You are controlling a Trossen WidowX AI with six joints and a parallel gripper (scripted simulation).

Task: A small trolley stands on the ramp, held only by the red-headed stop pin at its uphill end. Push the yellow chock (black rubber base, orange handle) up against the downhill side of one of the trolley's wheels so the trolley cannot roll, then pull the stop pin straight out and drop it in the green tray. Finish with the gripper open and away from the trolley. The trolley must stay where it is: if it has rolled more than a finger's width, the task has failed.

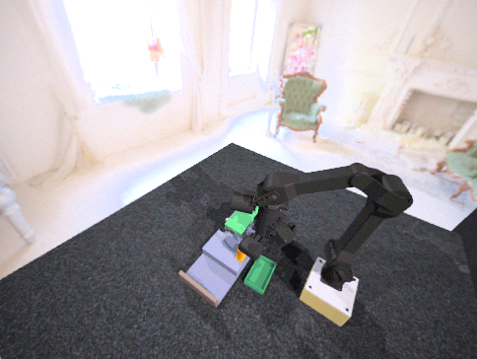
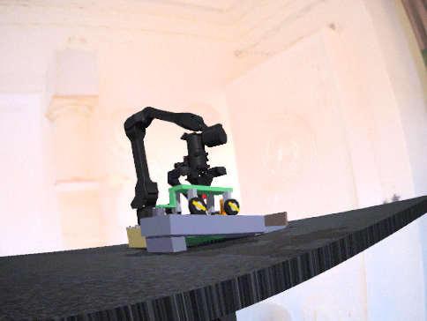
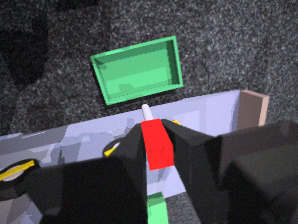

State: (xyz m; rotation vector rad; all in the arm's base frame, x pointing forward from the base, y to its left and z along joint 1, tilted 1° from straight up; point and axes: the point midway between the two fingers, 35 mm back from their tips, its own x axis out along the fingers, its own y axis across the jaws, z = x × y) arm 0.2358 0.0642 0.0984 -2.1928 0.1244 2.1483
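Right now the green tray is 30 mm behind my gripper tip and 140 mm below it. Round my gripper tip: green trolley: 100 mm ahead, 100 mm to the right, 20 mm below; red-headed stop pin: right at my gripper tip; yellow chock: 50 mm ahead, 10 mm to the left, 50 mm below.
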